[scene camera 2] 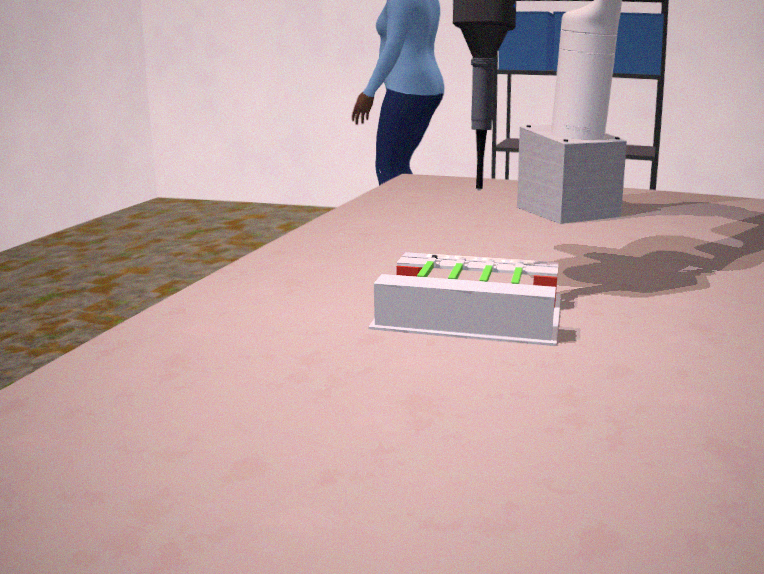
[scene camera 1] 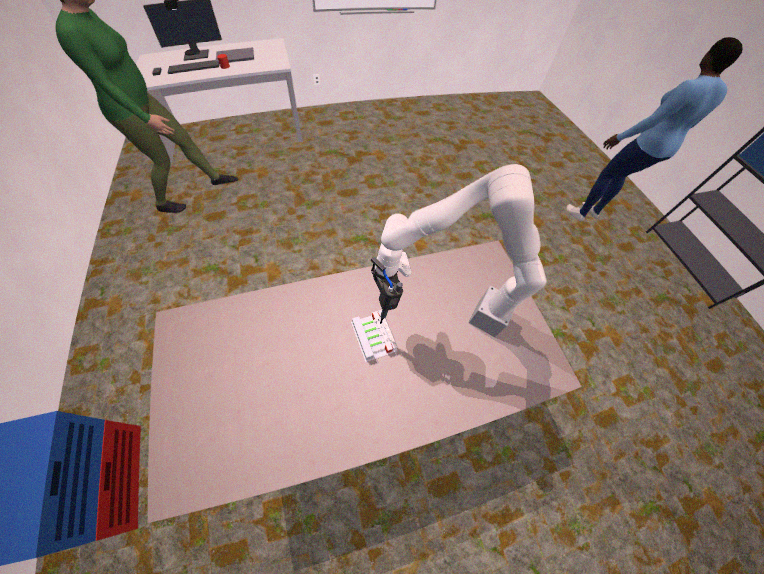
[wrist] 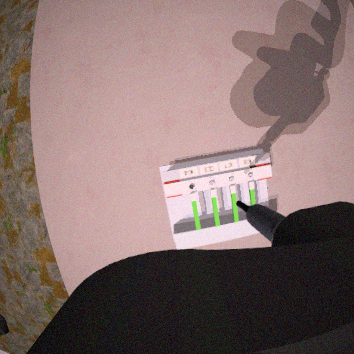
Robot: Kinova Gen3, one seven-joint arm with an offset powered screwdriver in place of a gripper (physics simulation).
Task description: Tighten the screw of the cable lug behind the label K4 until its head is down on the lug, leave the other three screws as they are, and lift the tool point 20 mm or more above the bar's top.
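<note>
There is a white terminal block (scene camera 2: 474,307) in my scene, and I can see the white terminal block (wrist: 185,234) from the wrist as well.
</note>
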